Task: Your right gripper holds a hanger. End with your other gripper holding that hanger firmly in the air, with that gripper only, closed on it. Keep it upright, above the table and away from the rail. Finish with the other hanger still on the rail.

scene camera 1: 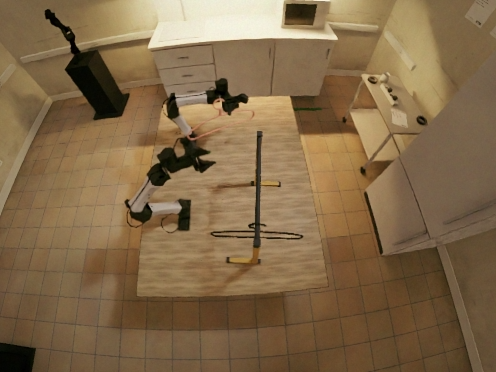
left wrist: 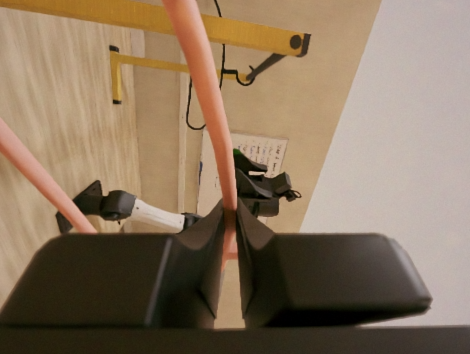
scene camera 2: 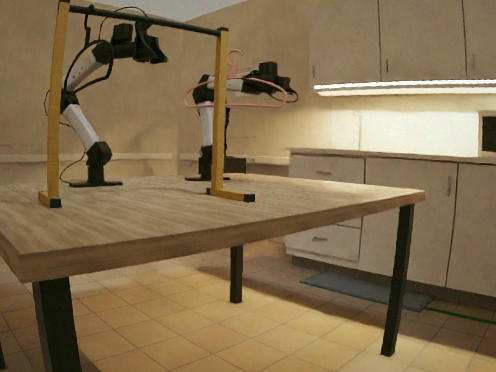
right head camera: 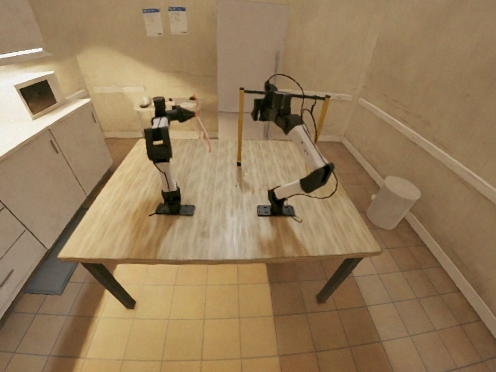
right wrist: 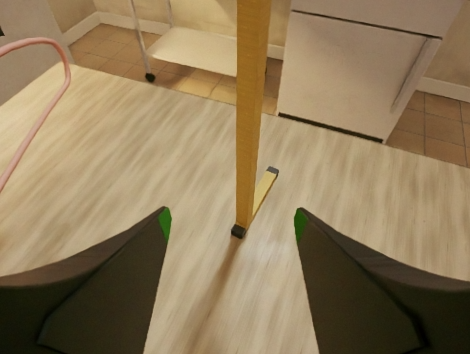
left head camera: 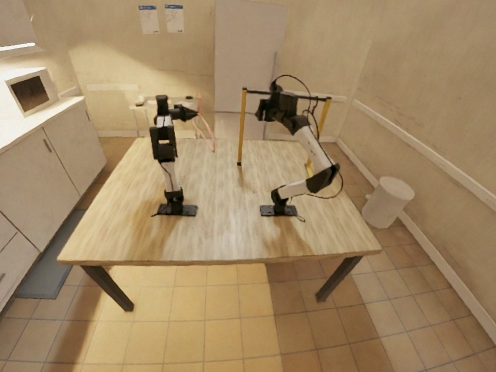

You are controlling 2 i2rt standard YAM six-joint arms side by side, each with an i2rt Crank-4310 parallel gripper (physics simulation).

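Frame: origin at the left arm's base, x back, y down, z right, level; millimetres.
Seen in the pictures: left gripper, fingertip midpoint: (scene camera 1: 229,115) (left wrist: 230,201) (scene camera 2: 242,77) (right head camera: 198,113) (left head camera: 201,113); right gripper, fingertip midpoint: (scene camera 1: 213,157) (left wrist: 236,158) (scene camera 2: 162,58) (right head camera: 256,113) (right wrist: 232,211) (left head camera: 260,113); left arm's base, origin of the base link: (scene camera 2: 207,179) (right head camera: 175,210) (left head camera: 177,210); right arm's base, origin of the base link: (scene camera 1: 184,215) (left wrist: 81,203) (scene camera 2: 95,185) (right head camera: 275,211) (left head camera: 278,211).
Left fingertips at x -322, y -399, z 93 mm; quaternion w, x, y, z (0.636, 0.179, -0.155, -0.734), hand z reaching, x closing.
Observation:
Offsets run from my left fingertips to a thing's middle. Level surfaces: height alone.
The pink hanger {dx +50, dy -4, dz +4 mm} (left head camera: 213,149) (right head camera: 203,131) (scene camera 2: 250,105) (left wrist: 207,82) (right wrist: 67,72) is in the air above the table, upright with its hook on top, apart from the rail {dx -148, dy -88, dz +466 mm} (scene camera 1: 258,200) (scene camera 2: 150,20). My left gripper (left head camera: 196,114) (right head camera: 193,115) is shut on it at one sloping side. My right gripper (scene camera 1: 211,157) (right wrist: 232,211) is open and empty, apart from the pink hanger; a yellow post stands beyond its fingers in the right wrist view. The black hanger (scene camera 1: 220,234) (scene camera 2: 111,62) (left wrist: 189,112) hangs from the rail near its far end from my left arm.
Yellow posts (left head camera: 241,130) (right head camera: 240,130) (scene camera 2: 220,120) (right wrist: 247,125) with feet on the table {dy +399 mm} (left head camera: 210,235) (scene camera 2: 125,235) carry the rail. A white trolley, a tall white cabinet (scene camera 1: 405,205) and a white bin (left head camera: 389,202) stand beyond the table.

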